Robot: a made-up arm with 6 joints.
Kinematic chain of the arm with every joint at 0, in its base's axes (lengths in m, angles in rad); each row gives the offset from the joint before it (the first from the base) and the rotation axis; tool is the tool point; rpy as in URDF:
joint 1: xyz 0 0 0.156 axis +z
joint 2: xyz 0 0 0 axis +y
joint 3: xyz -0.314 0 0.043 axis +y
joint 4: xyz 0.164 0 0.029 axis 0.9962 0 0.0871
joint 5: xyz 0 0 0 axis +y
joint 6: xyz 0.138 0 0.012 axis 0.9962 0 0.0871
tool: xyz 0 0 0 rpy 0 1.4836 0
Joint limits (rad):
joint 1: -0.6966..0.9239
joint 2: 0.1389..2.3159
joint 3: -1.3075..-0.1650
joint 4: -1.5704..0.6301
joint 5: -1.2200..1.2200
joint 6: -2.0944..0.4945
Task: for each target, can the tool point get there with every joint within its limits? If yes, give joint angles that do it. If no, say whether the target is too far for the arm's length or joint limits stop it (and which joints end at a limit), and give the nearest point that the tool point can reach.
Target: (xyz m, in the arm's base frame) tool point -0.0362 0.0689 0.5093
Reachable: yes | joints 0.4825 0.5769 -0.8984 -1.2698 -0.6295 0.2918
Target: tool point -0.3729 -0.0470 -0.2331
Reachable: no: joint limits stop it (at a limit: joint 2, joint 3, joint 5) | nearest point -0.0932 -0.0117 0.1604 | short by 0.484 m
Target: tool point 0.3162 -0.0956 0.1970
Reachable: yes | joints -0.2950 1.9161 -0.9506 0.0159 0.1919 -1.6493
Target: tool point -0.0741 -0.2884 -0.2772
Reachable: no: joint limits stop it (at a limit: joint 1, joint 2, joint 4) | nearest point 0.1044 -0.1757 0.0753 | short by 0.411 m
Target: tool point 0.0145 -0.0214 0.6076
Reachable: yes | joints 0.7349 0.7796 -1.0360 0.2289 -0.9556 0.1805
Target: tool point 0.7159 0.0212 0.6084
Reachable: no: too far | nearest point 0.4255 0.0126 0.4249 | short by 0.344 m
